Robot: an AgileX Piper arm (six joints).
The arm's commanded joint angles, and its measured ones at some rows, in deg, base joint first. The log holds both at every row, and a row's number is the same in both.
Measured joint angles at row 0: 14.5 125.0 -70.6 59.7 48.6 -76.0
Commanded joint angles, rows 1 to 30: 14.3 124.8 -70.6 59.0 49.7 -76.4; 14.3 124.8 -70.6 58.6 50.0 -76.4; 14.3 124.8 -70.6 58.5 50.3 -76.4; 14.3 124.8 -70.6 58.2 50.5 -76.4; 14.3 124.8 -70.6 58.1 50.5 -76.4; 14.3 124.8 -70.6 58.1 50.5 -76.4; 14.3 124.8 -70.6 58.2 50.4 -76.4; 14.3 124.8 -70.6 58.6 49.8 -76.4; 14.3 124.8 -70.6 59.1 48.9 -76.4; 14.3 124.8 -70.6 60.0 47.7 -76.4; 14.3 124.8 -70.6 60.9 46.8 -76.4; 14.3 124.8 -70.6 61.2 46.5 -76.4; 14.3 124.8 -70.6 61.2 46.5 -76.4; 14.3 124.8 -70.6 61.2 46.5 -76.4; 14.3 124.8 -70.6 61.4 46.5 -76.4; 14.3 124.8 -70.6 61.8 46.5 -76.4; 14.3 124.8 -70.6 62.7 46.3 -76.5; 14.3 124.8 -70.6 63.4 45.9 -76.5; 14.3 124.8 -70.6 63.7 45.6 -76.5; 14.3 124.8 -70.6 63.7 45.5 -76.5; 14.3 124.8 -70.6 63.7 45.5 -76.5; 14.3 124.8 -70.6 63.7 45.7 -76.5; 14.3 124.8 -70.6 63.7 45.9 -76.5; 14.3 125.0 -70.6 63.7 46.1 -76.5; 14.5 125.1 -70.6 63.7 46.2 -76.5; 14.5 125.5 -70.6 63.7 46.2 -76.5; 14.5 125.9 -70.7 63.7 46.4 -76.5; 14.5 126.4 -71.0 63.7 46.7 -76.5; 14.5 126.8 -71.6 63.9 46.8 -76.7; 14.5 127.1 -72.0 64.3 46.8 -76.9
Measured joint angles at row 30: 14.5 125.9 -70.7 63.6 46.5 -76.2
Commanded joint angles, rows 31 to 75: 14.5 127.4 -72.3 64.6 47.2 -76.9; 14.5 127.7 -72.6 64.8 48.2 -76.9; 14.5 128.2 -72.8 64.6 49.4 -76.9; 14.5 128.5 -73.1 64.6 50.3 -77.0; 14.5 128.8 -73.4 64.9 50.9 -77.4; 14.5 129.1 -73.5 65.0 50.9 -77.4; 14.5 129.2 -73.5 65.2 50.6 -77.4; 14.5 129.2 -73.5 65.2 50.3 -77.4; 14.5 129.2 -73.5 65.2 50.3 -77.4; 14.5 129.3 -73.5 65.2 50.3 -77.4; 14.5 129.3 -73.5 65.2 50.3 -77.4; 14.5 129.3 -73.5 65.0 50.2 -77.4; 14.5 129.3 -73.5 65.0 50.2 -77.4; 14.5 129.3 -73.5 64.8 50.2 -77.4; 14.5 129.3 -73.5 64.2 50.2 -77.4; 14.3 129.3 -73.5 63.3 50.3 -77.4; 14.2 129.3 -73.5 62.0 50.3 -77.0; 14.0 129.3 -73.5 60.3 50.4 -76.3; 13.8 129.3 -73.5 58.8 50.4 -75.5; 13.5 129.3 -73.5 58.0 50.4 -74.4; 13.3 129.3 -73.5 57.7 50.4 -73.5; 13.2 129.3 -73.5 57.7 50.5 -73.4; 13.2 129.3 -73.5 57.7 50.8 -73.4; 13.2 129.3 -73.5 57.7 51.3 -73.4; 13.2 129.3 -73.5 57.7 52.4 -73.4; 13.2 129.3 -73.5 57.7 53.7 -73.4; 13.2 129.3 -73.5 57.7 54.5 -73.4; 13.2 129.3 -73.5 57.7 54.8 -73.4; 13.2 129.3 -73.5 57.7 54.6 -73.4; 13.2 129.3 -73.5 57.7 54.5 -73.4; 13.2 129.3 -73.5 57.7 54.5 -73.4; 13.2 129.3 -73.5 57.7 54.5 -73.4; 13.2 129.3 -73.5 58.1 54.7 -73.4; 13.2 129.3 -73.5 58.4 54.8 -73.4; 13.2 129.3 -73.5 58.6 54.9 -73.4; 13.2 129.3 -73.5 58.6 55.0 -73.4; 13.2 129.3 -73.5 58.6 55.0 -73.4; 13.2 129.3 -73.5 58.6 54.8 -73.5; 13.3 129.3 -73.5 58.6 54.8 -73.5; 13.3 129.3 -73.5 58.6 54.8 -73.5; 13.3 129.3 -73.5 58.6 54.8 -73.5; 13.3 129.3 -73.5 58.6 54.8 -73.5; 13.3 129.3 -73.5 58.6 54.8 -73.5; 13.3 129.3 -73.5 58.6 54.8 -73.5; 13.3 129.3 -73.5 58.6 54.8 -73.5
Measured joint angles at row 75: 13.5 128.5 -73.9 60.3 54.1 -73.3
